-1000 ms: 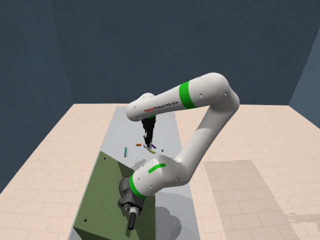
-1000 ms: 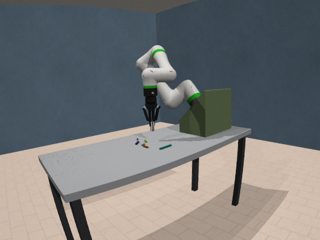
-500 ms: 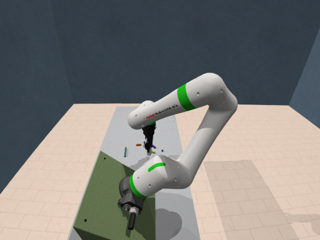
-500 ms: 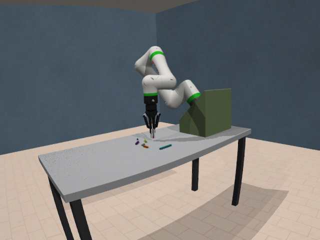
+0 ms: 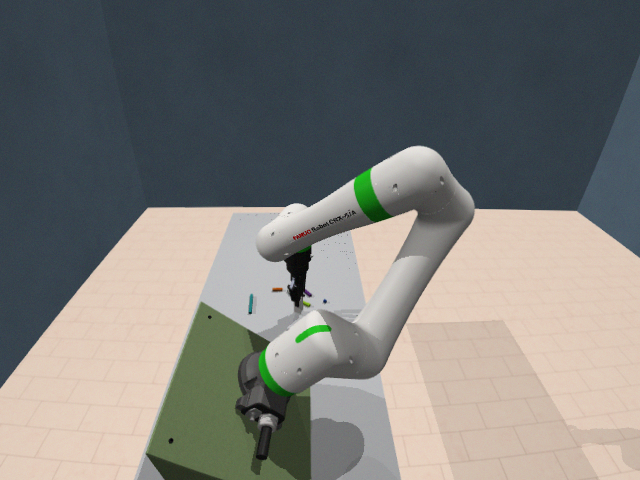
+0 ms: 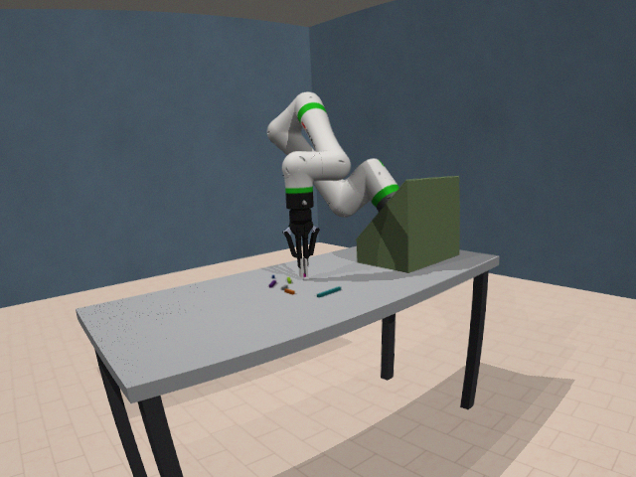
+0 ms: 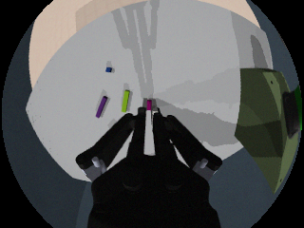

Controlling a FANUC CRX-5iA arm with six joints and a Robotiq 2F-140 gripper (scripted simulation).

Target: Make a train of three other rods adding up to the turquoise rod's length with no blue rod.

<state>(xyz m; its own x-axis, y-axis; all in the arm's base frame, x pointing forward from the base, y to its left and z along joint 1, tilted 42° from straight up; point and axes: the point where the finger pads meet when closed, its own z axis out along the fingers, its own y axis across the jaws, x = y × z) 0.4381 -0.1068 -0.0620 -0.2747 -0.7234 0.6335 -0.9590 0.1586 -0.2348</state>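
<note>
Right now my hand is 30 mm above the magenta rod. Round my hand: small blue rod: 100 mm to the right, 70 mm ahead, 40 mm below; then purple rod: 120 mm ahead, 40 mm below, 20 mm to the right; then lime rod: 50 mm ahead, 40 mm below, 20 mm to the right.
</note>
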